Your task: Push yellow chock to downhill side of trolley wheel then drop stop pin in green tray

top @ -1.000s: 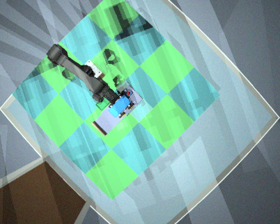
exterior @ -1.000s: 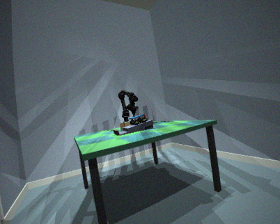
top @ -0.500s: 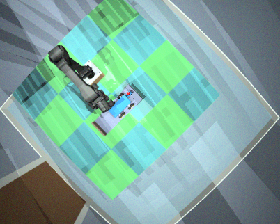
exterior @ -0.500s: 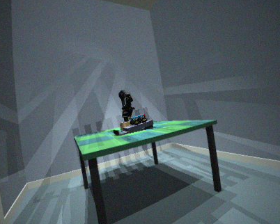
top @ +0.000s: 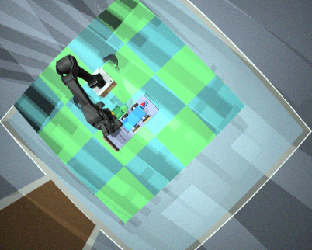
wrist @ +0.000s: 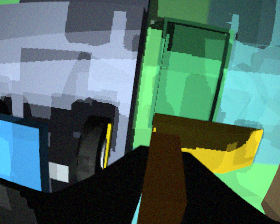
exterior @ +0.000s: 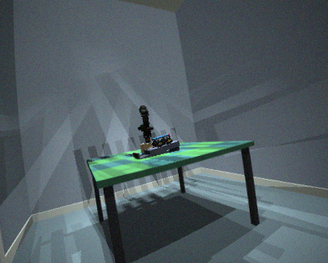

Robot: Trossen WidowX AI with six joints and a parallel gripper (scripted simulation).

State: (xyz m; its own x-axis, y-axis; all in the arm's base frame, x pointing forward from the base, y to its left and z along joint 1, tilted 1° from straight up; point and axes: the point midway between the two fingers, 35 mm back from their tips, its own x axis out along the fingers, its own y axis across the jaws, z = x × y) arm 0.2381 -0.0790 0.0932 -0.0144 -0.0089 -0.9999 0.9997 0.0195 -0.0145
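Right now the stop pin is 8 cm ahead of my gripper tip, 20 cm to the left of it and 3 cm below it. Also, from my gripper tip: blue trolley 10 cm ahead, 9 cm to the left, 5 cm below; green tray 2 cm behind, 1 cm to the right, 17 cm below; yellow chock 2 cm behind, 1 cm below.
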